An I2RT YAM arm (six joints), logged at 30 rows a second.
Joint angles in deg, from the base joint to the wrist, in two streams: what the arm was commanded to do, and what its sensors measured. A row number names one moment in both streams.
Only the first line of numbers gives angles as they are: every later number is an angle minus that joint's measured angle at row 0.
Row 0, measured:
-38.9, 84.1, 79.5, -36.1, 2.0, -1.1
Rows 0 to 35, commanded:
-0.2, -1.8, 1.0, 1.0, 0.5, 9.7
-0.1, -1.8, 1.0, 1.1, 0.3, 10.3
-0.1, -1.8, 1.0, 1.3, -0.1, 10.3
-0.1, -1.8, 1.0, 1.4, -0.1, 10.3
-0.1, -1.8, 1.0, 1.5, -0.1, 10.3
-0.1, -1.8, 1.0, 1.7, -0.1, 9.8
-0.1, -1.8, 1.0, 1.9, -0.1, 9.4
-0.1, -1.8, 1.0, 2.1, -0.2, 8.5
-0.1, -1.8, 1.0, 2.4, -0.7, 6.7
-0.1, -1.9, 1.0, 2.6, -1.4, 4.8
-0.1, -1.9, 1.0, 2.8, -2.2, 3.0
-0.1, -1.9, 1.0, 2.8, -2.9, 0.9
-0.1, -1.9, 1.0, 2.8, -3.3, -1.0
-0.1, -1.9, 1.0, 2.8, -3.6, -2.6
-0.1, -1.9, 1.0, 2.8, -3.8, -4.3
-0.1, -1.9, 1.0, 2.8, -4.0, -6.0
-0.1, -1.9, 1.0, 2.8, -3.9, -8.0
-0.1, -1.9, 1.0, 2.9, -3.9, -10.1
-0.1, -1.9, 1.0, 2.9, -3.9, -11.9
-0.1, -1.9, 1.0, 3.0, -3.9, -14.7
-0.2, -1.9, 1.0, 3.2, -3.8, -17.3
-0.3, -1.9, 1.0, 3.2, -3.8, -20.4
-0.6, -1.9, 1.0, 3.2, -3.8, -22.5
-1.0, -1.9, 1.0, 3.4, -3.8, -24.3
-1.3, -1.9, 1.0, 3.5, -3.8, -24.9
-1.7, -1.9, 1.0, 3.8, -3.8, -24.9
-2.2, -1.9, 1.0, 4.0, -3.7, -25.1
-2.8, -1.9, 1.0, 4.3, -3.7, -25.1
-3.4, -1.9, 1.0, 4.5, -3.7, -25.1
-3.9, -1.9, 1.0, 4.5, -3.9, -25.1
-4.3, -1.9, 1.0, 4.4, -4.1, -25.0
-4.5, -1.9, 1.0, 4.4, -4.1, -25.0
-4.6, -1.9, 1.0, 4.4, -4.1, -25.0
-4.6, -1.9, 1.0, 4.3, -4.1, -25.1
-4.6, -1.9, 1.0, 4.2, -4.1, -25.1
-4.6, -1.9, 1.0, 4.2, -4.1, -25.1
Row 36, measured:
-4.6, 0.0, 0.0, 3.8, -3.7, -23.2
